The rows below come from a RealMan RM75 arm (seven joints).
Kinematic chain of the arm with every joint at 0, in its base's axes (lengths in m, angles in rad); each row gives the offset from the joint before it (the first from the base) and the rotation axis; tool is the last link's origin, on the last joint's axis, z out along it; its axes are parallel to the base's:
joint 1: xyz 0 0 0.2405 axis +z
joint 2: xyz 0 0 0 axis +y
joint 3: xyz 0 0 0.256 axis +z
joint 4: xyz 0 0 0 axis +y
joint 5: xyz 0 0 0.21 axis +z
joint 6: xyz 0 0 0 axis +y
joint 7: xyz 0 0 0.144 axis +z
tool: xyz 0 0 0
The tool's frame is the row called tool.
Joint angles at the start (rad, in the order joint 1, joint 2, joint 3, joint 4, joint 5, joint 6, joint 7):
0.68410 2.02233 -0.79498 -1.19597 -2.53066 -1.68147 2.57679
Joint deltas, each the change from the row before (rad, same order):
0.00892 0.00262 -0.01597 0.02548 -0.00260 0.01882 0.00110
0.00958 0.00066 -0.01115 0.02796 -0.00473 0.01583 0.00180
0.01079 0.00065 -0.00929 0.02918 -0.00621 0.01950 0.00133
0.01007 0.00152 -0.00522 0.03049 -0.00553 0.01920 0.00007
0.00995 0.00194 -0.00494 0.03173 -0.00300 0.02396 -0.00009
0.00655 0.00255 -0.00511 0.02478 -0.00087 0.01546 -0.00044
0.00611 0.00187 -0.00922 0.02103 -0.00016 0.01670 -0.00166
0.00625 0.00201 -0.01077 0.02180 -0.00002 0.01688 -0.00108
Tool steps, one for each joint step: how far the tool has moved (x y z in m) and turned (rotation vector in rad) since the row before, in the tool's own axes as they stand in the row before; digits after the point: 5 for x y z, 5 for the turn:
-0.00125 0.00193 0.00691 -0.00274 0.01126 -0.00362
-0.00073 0.00089 0.00611 -0.00196 0.01275 0.00117
-0.00125 0.00050 0.00606 0.00075 0.00983 0.00148
-0.00064 0.00025 0.00613 -0.00145 0.00855 0.00429
-0.00101 0.00028 0.00645 -0.00163 0.00429 0.00486
0.00020 0.00082 0.00554 -0.00453 0.00705 0.00362
-0.00038 0.00104 0.00506 -0.00108 0.00582 -0.00226
-0.00020 0.00125 0.00536 -0.00100 0.00729 -0.00251

